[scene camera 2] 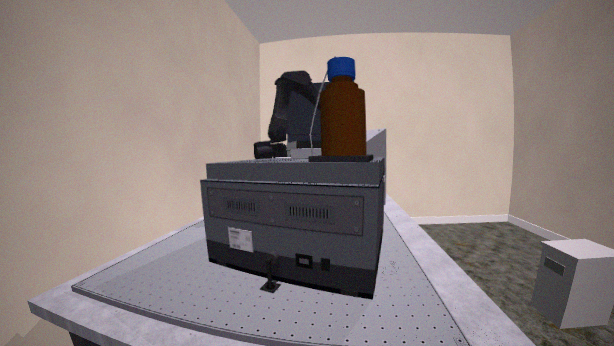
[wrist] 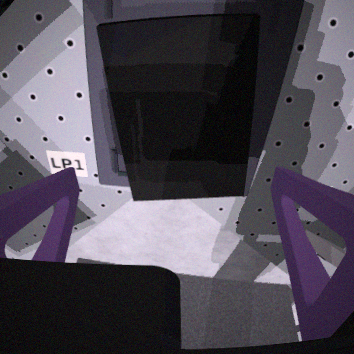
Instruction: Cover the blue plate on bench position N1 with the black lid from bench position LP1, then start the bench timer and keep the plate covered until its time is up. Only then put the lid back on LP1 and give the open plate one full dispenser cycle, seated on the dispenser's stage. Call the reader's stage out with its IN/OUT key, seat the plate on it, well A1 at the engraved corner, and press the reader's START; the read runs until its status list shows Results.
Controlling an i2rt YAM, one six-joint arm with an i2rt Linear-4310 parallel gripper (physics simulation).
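Frame: origin at the arm's base, x left, y back, z up, level; millimetres.
Where they show: gripper, between the fingertips: (wrist: 174, 177).
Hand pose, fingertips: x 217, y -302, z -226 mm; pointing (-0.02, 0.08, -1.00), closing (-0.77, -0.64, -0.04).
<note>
After its pixels a point has its place.
The black lid (wrist: 190, 110) @[x 217, y -313, z -279 mm] lies over the grey-purple holder (wrist: 98, 140) @[x 247, y -251, z -288 mm] beside the LP1 label (wrist: 67, 163) @[x 255, y -208, z -298 mm] in the wrist view. It sits askew, its near edge past the holder's near edge; whether it is also tilted is hard to tell. My gripper (wrist: 174, 177) @[x 217, y -302, z -226 mm] is open and empty, with the two purple fingers wide apart on either side of the lid's near end. The height between fingers and lid cannot be judged. In scene camera 2 the dark arm (scene camera 2: 297, 107) stands behind the instrument and its fingertips are hidden. The blue plate and the timer do not show in either view.
A large grey instrument housing (scene camera 2: 292, 215) @[x 714, y -204, z -159 mm] stands on the perforated bench board (scene camera 2: 240, 312) @[x 797, y -282, z -298 mm], its vented side facing scene camera 2. A brown bottle (scene camera 2: 344, 117) @[x 700, y -111, z 7 mm] with a blue cap stands on top, a thin tube beside it. A white box (scene camera 2: 582, 285) stands on the floor at right.
</note>
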